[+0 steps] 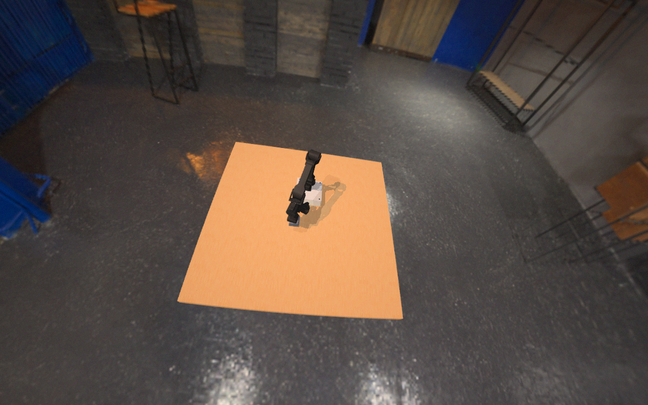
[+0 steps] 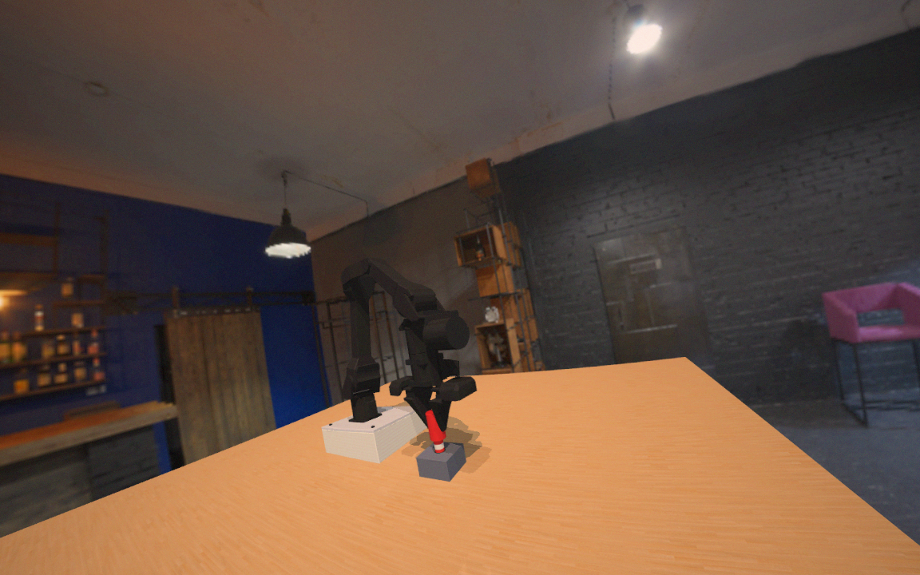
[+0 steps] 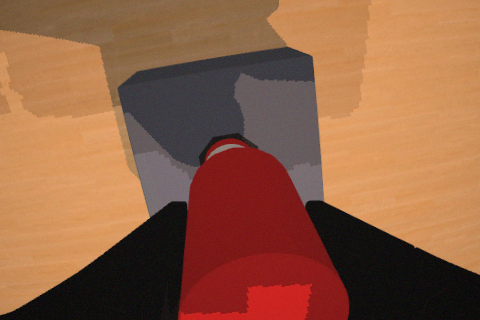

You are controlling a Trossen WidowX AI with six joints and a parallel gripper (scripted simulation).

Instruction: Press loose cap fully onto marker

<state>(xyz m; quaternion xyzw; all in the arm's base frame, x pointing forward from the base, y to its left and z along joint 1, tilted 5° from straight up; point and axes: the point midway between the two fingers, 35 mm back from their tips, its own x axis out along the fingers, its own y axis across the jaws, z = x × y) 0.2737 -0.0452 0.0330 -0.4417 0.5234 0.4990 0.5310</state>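
My gripper tip is 1 cm below the red cap.
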